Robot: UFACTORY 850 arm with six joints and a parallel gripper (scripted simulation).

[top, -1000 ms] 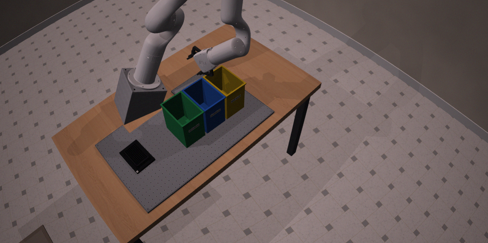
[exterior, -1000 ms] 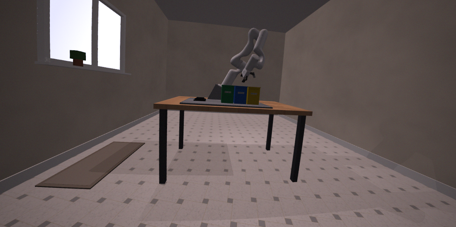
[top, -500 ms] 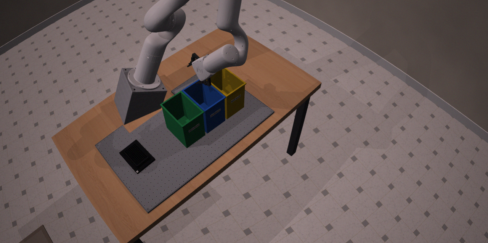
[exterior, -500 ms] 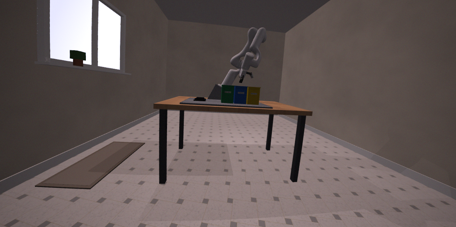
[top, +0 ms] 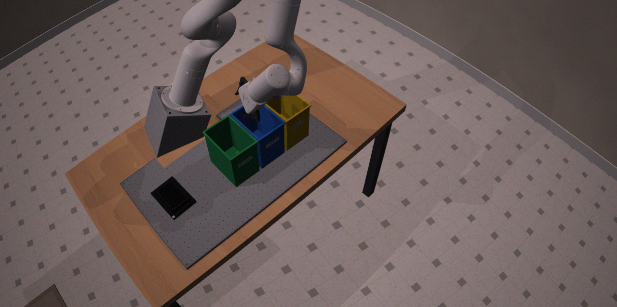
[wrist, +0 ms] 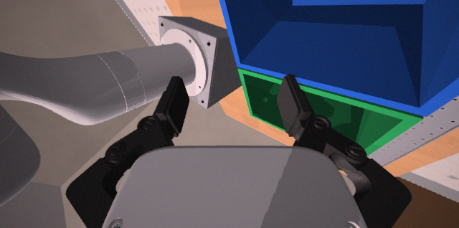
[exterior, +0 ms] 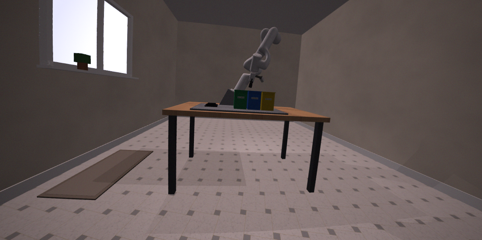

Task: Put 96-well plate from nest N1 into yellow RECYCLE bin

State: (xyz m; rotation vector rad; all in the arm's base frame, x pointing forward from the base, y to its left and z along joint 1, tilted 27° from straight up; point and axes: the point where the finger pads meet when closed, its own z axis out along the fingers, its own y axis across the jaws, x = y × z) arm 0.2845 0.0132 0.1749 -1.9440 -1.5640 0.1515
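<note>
My gripper is now 50 mm past the black 96-well plate, 390 mm to the left of it and 230 mm above it. Round my hand: green bin 30 mm ahead, 110 mm to the right, 160 mm below; blue bin 40 mm ahead, 20 mm to the left, 160 mm below; yellow bin 60 mm ahead, 160 mm to the left, 160 mm below.
</note>
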